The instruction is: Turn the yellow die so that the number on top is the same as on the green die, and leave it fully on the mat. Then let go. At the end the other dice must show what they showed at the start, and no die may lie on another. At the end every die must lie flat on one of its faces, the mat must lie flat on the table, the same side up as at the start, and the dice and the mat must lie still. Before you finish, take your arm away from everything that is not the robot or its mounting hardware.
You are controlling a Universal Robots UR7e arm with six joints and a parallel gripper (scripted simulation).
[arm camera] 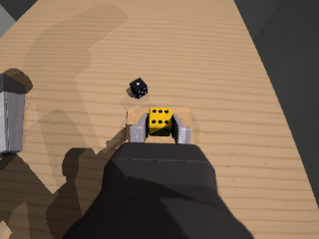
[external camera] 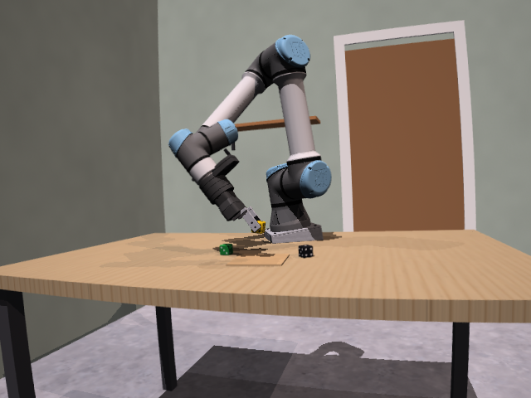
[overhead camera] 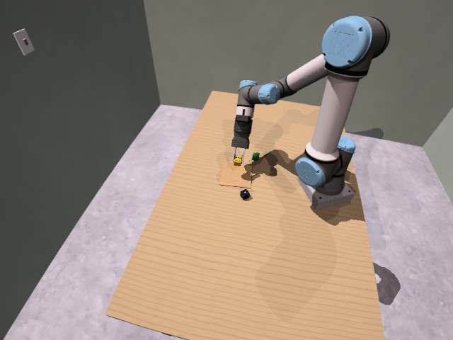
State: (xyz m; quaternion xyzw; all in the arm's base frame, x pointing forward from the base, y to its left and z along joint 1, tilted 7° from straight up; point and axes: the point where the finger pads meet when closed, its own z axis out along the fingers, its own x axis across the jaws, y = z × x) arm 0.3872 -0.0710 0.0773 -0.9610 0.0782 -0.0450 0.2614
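Now: hand 1 cm to the right of the yellow die and 1 cm above it. Round my hand: tan mat: 10 cm below, 1 cm to the left; then green die: 10 cm to the right, 10 cm behind, 8 cm below; then black die: 13 cm to the left, 8 cm below, 3 cm behind.
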